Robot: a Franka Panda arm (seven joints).
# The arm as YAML. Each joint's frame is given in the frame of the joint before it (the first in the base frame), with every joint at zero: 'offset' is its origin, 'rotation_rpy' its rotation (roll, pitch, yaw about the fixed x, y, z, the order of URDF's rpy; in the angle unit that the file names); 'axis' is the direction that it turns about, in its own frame. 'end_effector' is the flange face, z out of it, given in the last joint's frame.
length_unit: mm
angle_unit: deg
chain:
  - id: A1
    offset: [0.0, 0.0, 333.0]
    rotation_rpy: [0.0, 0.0, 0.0]
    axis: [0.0, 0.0, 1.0]
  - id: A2
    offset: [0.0, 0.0, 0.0]
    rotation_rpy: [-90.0, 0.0, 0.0]
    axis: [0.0, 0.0, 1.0]
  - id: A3
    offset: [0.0, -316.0, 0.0]
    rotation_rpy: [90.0, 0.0, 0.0]
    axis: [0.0, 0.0, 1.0]
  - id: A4
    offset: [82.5, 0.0, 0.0]
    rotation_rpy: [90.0, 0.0, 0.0]
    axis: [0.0, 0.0, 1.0]
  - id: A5
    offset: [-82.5, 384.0, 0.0]
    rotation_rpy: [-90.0, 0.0, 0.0]
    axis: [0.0, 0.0, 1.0]
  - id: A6
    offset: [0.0, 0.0, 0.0]
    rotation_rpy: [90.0, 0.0, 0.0]
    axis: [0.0, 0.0, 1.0]
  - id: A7
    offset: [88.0, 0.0, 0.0]
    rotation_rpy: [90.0, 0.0, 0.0]
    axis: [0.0, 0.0, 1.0]
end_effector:
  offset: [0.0, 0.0, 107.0]
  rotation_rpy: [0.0, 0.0, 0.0]
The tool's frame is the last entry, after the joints.
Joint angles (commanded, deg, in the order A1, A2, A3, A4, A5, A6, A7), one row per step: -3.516, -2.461, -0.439, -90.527, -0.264, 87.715, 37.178; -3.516, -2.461, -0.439, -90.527, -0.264, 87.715, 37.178; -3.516, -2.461, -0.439, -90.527, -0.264, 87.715, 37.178; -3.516, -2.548, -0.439, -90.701, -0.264, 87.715, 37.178; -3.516, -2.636, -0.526, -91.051, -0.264, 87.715, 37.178; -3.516, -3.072, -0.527, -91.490, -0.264, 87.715, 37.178; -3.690, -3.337, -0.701, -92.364, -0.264, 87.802, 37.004; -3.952, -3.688, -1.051, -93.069, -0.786, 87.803, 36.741; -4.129, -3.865, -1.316, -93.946, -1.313, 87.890, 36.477; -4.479, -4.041, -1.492, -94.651, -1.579, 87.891, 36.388; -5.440, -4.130, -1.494, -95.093, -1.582, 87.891, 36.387; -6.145, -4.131, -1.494, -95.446, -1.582, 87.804, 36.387; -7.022, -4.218, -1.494, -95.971, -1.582, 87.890, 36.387
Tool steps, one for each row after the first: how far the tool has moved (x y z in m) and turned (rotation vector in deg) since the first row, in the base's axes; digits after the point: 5 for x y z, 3 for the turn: 0.00000, 0.00000, 0.00000, 0.000, 0.000, 0.000; 0.00000, 0.00000, 0.00000, 0.000, 0.000, 0.000; -0.00050, 0.00003, -0.00061, 0.007, 0.087, 0.000; -0.00111, -0.00077, -0.00264, 0.030, 0.348, -0.087; -0.00354, -0.00062, -0.00216, 0.034, 0.351, -0.088; -0.00529, -0.00380, -0.00671, 0.088, 0.871, -0.260; -0.00794, -0.01041, -0.00921, -0.368, 1.264, -0.619; -0.00956, -0.01547, -0.01460, -0.809, 1.923, -0.799; -0.01139, -0.02075, -0.01872, -0.997, 2.477, -1.232; -0.01315, -0.02948, -0.02151, -0.941, 2.836, -2.190; -0.01441, -0.03585, -0.02450, -0.876, 3.279, -2.891; -0.01622, -0.04373, -0.02786, -0.808, 3.635, -3.761
